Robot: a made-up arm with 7 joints. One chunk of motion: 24 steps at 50 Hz.
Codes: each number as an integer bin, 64 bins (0 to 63) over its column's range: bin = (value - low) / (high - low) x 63, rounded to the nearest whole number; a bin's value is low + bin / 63 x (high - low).
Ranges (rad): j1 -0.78..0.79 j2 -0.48..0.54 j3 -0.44..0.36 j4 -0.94..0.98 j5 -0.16..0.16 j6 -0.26..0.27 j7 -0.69..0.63
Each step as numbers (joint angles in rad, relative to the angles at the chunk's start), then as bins.
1 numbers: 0.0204 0.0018 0.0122 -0.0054 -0.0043 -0.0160 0.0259
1 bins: 32 30 36 31 31 29 34
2 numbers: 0.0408 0.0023 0.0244 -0.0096 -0.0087 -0.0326 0.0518
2 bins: 33 30 37 31 30 27 35
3 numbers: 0.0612 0.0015 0.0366 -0.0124 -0.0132 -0.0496 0.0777
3 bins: 34 30 38 30 29 25 37
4 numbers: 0.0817 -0.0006 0.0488 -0.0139 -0.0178 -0.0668 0.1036
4 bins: 35 30 38 30 28 23 38
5 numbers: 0.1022 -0.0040 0.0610 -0.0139 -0.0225 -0.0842 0.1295
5 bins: 35 29 39 30 27 21 39
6 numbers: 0.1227 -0.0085 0.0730 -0.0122 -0.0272 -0.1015 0.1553
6 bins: 36 29 40 30 26 19 40
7 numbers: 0.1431 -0.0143 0.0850 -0.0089 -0.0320 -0.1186 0.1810
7 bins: 37 29 41 31 25 17 42
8 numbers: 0.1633 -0.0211 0.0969 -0.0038 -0.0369 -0.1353 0.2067
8 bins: 38 28 42 31 24 15 43
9 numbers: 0.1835 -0.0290 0.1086 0.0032 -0.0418 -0.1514 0.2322
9 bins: 39 28 43 31 23 13 44
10 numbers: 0.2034 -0.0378 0.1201 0.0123 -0.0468 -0.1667 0.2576
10 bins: 39 27 44 31 22 11 45
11 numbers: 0.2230 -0.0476 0.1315 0.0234 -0.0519 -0.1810 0.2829
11 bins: 40 27 45 32 21 9 46
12 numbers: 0.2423 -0.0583 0.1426 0.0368 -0.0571 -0.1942 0.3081
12 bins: 41 26 46 32 20 8 48
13 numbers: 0.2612 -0.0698 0.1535 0.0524 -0.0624 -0.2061 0.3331
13 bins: 42 25 47 33 19 6 49
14 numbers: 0.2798 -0.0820 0.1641 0.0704 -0.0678 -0.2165 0.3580
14 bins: 43 25 48 33 18 5 50
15 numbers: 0.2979 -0.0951 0.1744 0.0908 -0.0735 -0.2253 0.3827
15 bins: 43 24 48 34 17 4 51
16 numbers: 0.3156 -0.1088 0.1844 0.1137 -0.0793 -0.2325 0.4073
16 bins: 44 23 49 35 16 3 52
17 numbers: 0.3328 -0.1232 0.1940 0.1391 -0.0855 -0.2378 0.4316
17 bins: 45 22 50 35 15 3 54
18 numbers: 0.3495 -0.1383 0.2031 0.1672 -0.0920 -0.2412 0.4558
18 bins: 45 21 51 36 13 2 55
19 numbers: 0.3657 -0.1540 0.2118 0.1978 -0.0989 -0.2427 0.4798
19 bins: 46 20 51 37 12 2 56
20 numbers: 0.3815 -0.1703 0.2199 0.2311 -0.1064 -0.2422 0.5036
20 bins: 47 19 52 38 11 2 57
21 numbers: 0.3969 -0.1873 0.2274 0.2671 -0.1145 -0.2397 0.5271
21 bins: 47 18 53 40 9 2 58
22 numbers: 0.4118 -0.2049 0.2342 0.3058 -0.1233 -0.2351 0.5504
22 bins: 48 17 53 41 7 3 59
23 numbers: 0.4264 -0.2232 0.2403 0.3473 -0.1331 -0.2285 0.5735
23 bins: 48 16 54 42 5 4 60
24 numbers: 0.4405 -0.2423 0.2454 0.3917 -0.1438 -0.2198 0.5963
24 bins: 49 15 54 44 3 5 61
